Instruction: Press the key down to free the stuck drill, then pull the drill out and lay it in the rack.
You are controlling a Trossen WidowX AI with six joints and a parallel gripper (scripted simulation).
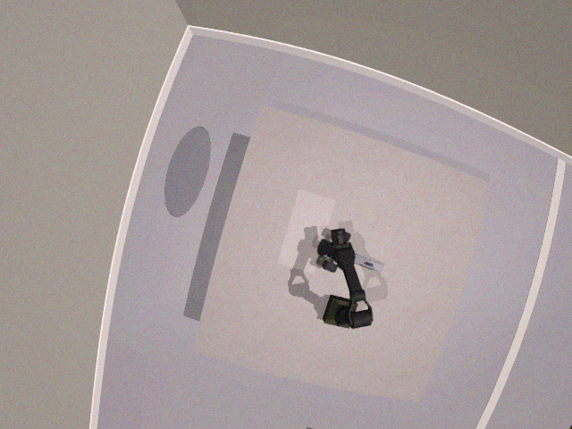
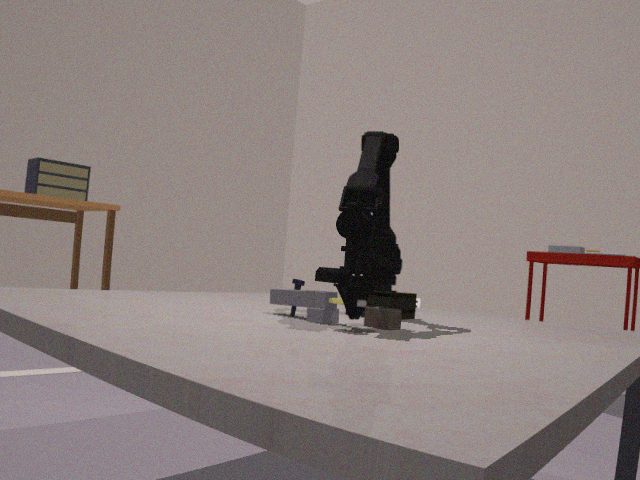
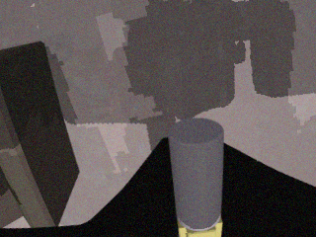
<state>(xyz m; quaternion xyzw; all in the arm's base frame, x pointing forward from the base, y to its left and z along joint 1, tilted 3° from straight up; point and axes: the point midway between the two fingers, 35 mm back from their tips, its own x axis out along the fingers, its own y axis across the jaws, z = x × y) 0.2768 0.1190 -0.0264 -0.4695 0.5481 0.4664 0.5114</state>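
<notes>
Right now the dark olive-grey block is 7 cm behind my gripper tip and 2 cm to the left of it. Round my gripper tip: grey block fixture: 2 cm behind, 15 cm to the right, 2 cm above; then dark t-shaped key: 2 cm behind, 18 cm to the right, 3 cm above.
</notes>
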